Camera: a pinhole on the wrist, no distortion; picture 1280 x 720 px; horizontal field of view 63.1 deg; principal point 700.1 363.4 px. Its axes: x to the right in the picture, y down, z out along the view. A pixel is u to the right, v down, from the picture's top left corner.
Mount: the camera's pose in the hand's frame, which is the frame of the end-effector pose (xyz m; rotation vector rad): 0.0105 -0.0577 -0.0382 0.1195 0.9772 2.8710
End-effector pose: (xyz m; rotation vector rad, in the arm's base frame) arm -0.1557 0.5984 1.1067 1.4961 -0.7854 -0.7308
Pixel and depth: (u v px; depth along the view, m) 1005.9 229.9 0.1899
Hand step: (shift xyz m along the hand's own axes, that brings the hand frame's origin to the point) -0.0223 0.0830 0.0992
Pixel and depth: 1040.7 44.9 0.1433
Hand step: -0.0171 0.0691 0.0501
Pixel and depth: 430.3 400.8 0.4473
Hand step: 0.1726 0.1849 0.3204
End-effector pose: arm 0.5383 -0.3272 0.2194 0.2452 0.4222 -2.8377
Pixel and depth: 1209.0 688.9 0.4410
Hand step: -0.1654 0.1269 0.4031
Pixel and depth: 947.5 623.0 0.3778
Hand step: -0.0445 0.1074 0.3215
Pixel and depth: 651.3 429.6 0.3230
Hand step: 0.0590 0.1191 0.2290
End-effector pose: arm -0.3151 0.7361 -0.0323 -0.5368 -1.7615 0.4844
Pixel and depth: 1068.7 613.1 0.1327
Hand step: -0.0240 0.0032 0.0880
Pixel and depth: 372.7 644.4 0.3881
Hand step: 0.1656 0.0787 0.3276
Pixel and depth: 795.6 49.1 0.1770
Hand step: 0.0176 0.0931 0.0697
